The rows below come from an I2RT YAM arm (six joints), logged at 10 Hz.
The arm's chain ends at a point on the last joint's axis. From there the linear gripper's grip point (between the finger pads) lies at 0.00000 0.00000 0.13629 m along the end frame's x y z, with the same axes.
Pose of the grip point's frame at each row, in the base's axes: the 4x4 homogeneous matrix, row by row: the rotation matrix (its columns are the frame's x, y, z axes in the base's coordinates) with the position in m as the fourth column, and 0 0 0 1 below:
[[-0.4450, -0.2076, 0.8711, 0.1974], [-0.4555, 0.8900, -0.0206, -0.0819], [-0.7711, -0.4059, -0.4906, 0.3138], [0, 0, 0, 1]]
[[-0.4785, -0.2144, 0.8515, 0.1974], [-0.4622, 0.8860, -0.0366, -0.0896], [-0.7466, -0.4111, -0.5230, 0.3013], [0, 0, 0, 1]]
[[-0.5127, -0.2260, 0.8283, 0.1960], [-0.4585, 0.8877, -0.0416, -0.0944], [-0.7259, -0.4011, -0.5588, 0.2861], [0, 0, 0, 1]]
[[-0.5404, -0.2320, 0.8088, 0.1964], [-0.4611, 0.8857, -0.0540, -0.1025], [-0.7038, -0.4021, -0.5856, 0.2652], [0, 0, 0, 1]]
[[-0.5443, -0.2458, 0.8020, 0.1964], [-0.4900, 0.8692, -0.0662, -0.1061], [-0.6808, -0.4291, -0.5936, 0.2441], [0, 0, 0, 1]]
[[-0.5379, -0.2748, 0.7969, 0.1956], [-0.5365, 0.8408, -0.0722, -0.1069], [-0.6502, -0.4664, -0.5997, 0.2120], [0, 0, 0, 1]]
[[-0.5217, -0.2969, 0.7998, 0.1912], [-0.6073, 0.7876, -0.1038, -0.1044], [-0.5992, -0.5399, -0.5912, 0.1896], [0, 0, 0, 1]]
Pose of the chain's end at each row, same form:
[[-0.4450, -0.2076, 0.8711, 0.0787], [-0.4555, 0.8900, -0.0206, -0.0791], [-0.7711, -0.4059, -0.4906, 0.3807], [0, 0, 0, 1]]
[[-0.4785, -0.2144, 0.8515, 0.0813], [-0.4622, 0.8860, -0.0366, -0.0846], [-0.7466, -0.4111, -0.5230, 0.3726], [0, 0, 0, 1]]
[[-0.5127, -0.2260, 0.8283, 0.0831], [-0.4585, 0.8877, -0.0416, -0.0887], [-0.7259, -0.4011, -0.5588, 0.3623], [0, 0, 0, 1]]
[[-0.5404, -0.2320, 0.8088, 0.0862], [-0.4611, 0.8857, -0.0540, -0.0951], [-0.7038, -0.4021, -0.5856, 0.3450], [0, 0, 0, 1]]
[[-0.5443, -0.2458, 0.8020, 0.0871], [-0.4900, 0.8692, -0.0662, -0.0971], [-0.6808, -0.4291, -0.5936, 0.3250], [0, 0, 0, 1]]
[[-0.5379, -0.2748, 0.7969, 0.0870], [-0.5365, 0.8408, -0.0722, -0.0971], [-0.6502, -0.4664, -0.5997, 0.2937], [0, 0, 0, 1]]
[[-0.5217, -0.2969, 0.7998, 0.0822], [-0.6073, 0.7876, -0.1038, -0.0903], [-0.5992, -0.5399, -0.5912, 0.2702], [0, 0, 0, 1]]

